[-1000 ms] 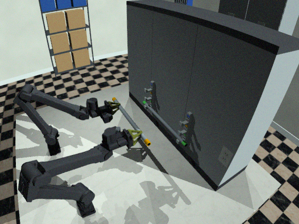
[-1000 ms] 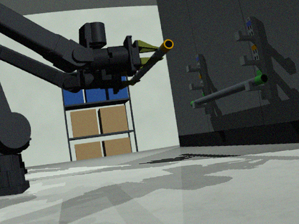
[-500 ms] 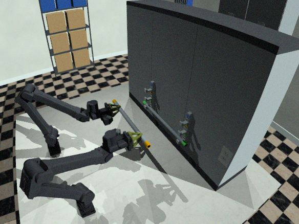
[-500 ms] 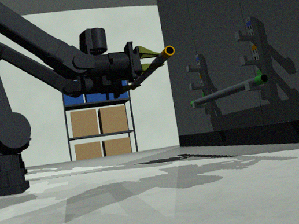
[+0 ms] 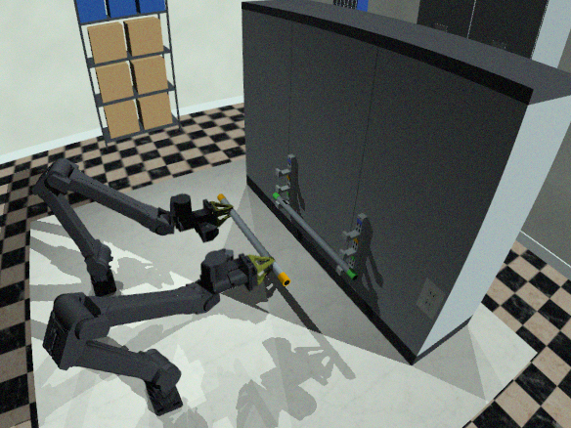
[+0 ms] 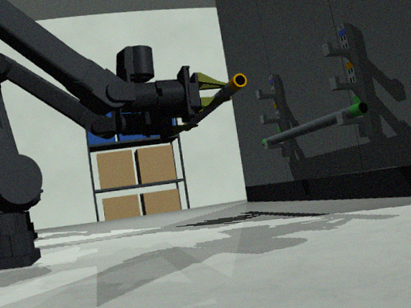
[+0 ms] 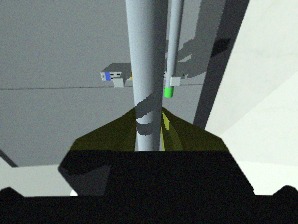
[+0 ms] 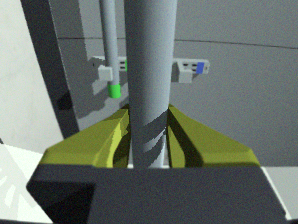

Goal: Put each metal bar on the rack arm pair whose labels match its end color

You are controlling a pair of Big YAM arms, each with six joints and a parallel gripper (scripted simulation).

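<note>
My left gripper is now 20 mm past the orange-ended bar and 150 mm to the left of it. Round my left hand: green-ended bar: 210 mm ahead, 200 mm to the right, 70 mm below; grey cabinet wall: 410 mm ahead, 180 mm to the right, 190 mm above; wall outlet: 180 mm ahead, 700 mm to the right, 40 mm above.
</note>
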